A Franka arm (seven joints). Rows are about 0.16 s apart.
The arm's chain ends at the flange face. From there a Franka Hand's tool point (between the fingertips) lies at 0.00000 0.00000 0.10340 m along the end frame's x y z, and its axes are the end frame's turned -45 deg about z.
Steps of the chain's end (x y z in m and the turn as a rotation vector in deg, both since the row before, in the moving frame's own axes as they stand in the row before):
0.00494 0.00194 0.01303 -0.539 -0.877 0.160
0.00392 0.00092 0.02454 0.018 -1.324 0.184
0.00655 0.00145 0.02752 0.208 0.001 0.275
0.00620 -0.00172 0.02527 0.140 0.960 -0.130
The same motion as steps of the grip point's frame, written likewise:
0.00032 0.00443 0.01301 0.239 -1.001 0.160
0.00046 0.00171 0.02451 0.949 -0.923 0.184
0.00387 0.00539 0.02752 0.146 0.148 0.275
0.00701 0.00421 0.02526 -0.580 0.778 -0.130

